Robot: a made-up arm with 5 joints.
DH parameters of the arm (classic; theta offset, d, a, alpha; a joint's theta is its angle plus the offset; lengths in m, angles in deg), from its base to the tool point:
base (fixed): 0 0 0.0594 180
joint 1: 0 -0.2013 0.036 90
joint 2: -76.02 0 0.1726 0
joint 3: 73.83 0 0.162 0
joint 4: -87.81 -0.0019 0 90
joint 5: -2.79 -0.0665 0 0
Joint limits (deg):
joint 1: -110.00..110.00
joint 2: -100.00..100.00
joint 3: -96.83..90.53
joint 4: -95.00..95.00
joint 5: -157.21..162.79
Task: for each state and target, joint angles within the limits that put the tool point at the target. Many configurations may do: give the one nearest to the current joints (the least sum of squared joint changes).
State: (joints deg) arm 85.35 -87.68 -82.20 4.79 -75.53
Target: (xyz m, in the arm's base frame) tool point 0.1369 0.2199 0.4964
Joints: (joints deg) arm 109.88 -60.96 -68.60 7.75 -75.53
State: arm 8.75 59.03 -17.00 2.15 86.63
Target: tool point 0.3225 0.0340 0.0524
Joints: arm -7.77 53.36 15.98 14.54 86.63
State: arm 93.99 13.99 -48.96 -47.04 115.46
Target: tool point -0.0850 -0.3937 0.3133
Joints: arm 109.88 56.11 -63.82 -14.72 115.46
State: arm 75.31 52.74 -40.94 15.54 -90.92
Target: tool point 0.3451 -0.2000 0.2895
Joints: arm 34.68 21.39 -15.65 33.99 -90.92
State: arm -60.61 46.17 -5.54 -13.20 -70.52
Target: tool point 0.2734 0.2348 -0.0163
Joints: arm -48.00 82.11 -15.69 -12.98 -70.52
